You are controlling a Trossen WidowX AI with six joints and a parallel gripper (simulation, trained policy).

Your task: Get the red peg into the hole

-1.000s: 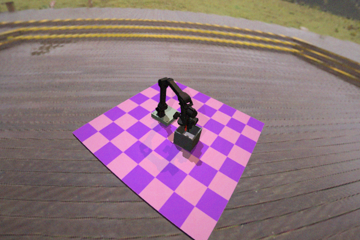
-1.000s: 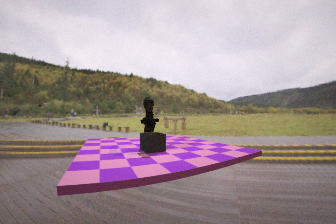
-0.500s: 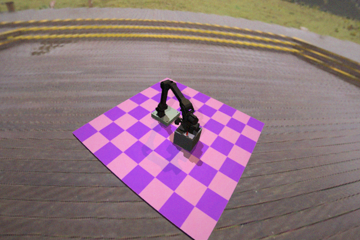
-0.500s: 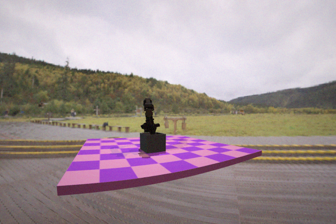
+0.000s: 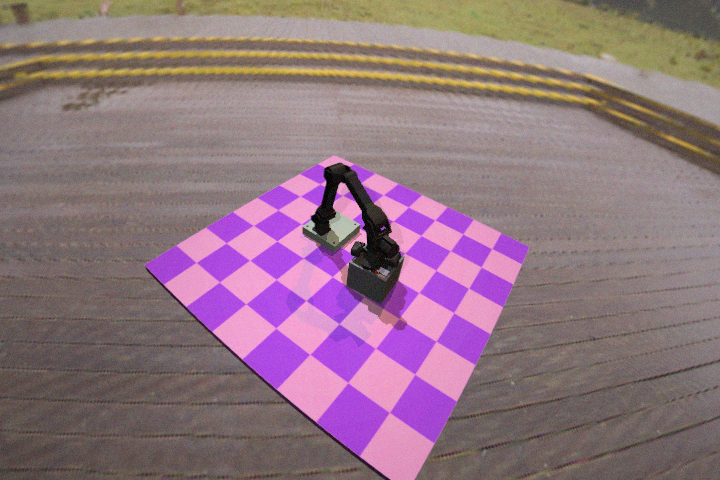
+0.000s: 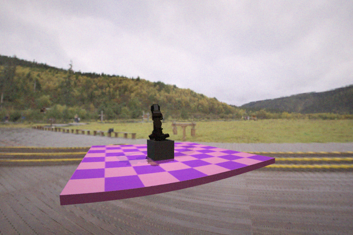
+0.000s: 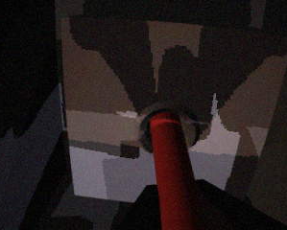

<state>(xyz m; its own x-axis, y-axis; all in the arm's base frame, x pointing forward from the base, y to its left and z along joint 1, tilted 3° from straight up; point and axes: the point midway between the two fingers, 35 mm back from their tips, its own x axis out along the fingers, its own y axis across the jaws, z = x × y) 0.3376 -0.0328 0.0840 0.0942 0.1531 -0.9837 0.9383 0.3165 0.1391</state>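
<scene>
The red peg lies 10 mm to the right of my gripper tip. Round my gripper tip: pale plate (10 mm ahead, 10 mm to the right, 30 mm below).
</scene>
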